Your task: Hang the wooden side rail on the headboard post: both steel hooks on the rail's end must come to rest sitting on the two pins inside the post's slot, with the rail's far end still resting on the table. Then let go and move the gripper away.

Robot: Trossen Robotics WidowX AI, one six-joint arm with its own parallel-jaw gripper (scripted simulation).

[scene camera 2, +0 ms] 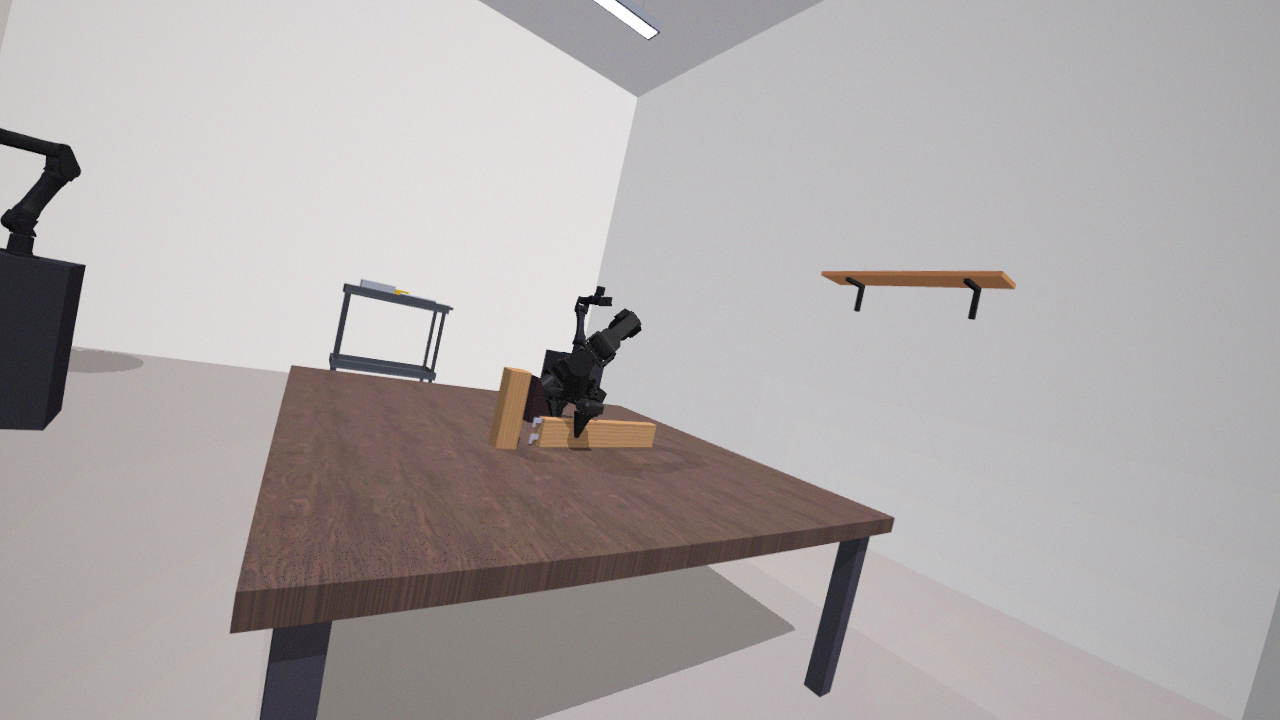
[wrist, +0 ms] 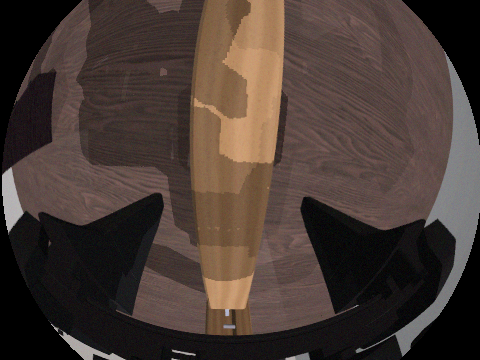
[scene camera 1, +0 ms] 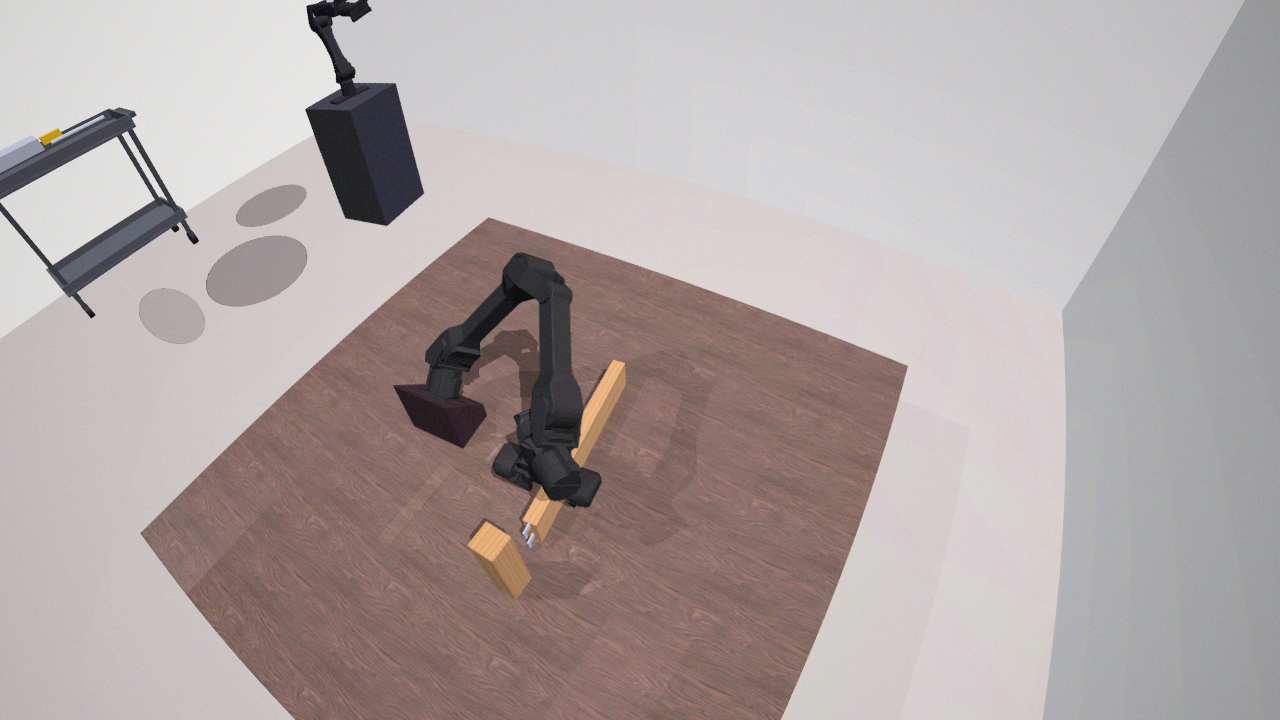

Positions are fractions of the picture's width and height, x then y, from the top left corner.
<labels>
wooden side rail: scene camera 2 0.43, 0.60; wrist 0.49, 0.28; scene camera 1 0.47, 0.56
</labels>
